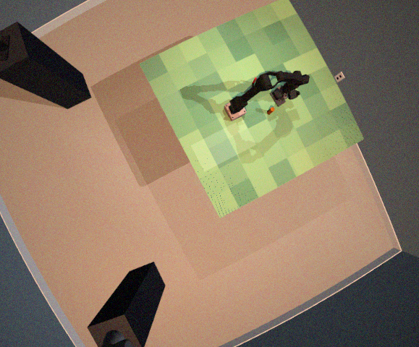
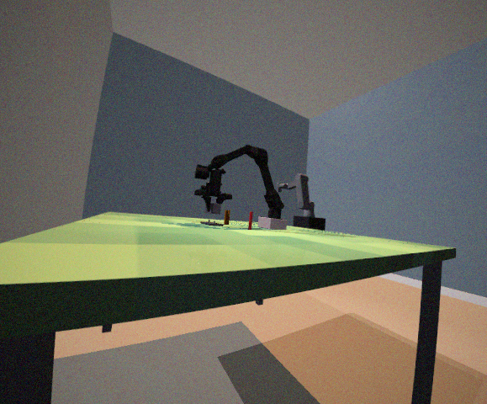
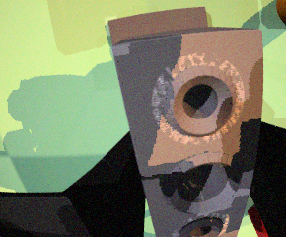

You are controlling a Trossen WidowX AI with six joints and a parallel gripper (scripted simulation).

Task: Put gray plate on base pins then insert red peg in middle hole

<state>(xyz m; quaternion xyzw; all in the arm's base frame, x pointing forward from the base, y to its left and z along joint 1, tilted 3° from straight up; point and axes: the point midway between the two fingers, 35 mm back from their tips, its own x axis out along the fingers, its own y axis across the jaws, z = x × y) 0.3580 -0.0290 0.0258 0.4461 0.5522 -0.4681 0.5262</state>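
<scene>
My gripper tip is now 60 mm above the gray base. From my gripper tip the other things lie so: red peg (130 mm behind, 170 mm to the left, 20 mm below); gray plate (30 mm above); orange cylinder (110 mm behind, 80 mm to the right, 20 mm below).
</scene>
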